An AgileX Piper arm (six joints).
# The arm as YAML. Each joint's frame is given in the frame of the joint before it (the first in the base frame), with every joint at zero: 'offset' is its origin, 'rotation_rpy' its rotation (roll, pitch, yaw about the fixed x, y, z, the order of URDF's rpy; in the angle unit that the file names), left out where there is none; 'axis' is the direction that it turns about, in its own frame. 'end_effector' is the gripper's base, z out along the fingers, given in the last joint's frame.
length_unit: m
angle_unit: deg
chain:
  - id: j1
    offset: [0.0, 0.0, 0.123]
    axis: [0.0, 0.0, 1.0]
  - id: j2
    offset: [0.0, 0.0, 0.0]
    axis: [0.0, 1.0, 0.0]
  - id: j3
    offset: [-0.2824, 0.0, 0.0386]
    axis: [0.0, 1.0, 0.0]
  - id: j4
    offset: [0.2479, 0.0, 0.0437]
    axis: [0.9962, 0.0, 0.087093]
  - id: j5
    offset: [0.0, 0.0, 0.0]
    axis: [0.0, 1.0, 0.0]
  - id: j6
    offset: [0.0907, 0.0, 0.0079]
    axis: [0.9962, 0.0, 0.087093]
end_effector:
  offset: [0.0, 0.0, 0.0]
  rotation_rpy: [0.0, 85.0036, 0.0]
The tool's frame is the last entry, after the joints.
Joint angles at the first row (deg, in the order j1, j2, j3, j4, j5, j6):
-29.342, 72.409, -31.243, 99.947, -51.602, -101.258
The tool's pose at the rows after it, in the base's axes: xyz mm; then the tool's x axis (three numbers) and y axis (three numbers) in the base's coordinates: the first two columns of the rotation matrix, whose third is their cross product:
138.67, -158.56, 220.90, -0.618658, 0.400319, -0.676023, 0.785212, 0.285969, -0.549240
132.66, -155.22, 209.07, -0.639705, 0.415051, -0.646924, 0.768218, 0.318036, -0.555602
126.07, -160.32, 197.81, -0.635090, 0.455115, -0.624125, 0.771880, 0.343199, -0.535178
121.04, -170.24, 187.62, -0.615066, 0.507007, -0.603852, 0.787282, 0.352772, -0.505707
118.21, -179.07, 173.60, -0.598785, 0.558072, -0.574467, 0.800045, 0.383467, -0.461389
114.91, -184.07, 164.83, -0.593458, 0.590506, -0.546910, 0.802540, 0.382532, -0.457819
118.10, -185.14, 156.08, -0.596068, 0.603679, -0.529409, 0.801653, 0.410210, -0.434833
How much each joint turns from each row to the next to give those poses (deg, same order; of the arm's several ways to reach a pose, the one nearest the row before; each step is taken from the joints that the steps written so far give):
-0.002, 0.000, 2.138, -0.001, 0.002, -0.378
-0.573, 0.002, 2.486, -0.001, 1.899, 0.003
-3.684, 0.964, 1.245, 0.000, 4.361, -0.156
-4.687, 2.163, 0.001, 0.001, 4.497, 0.000
-4.386, 3.022, -0.001, 0.003, 5.751, -0.003
-2.071, 2.227, 0.000, -0.155, 1.323, 0.174
-0.421, 2.087, 0.000, -0.497, 2.372, 0.957

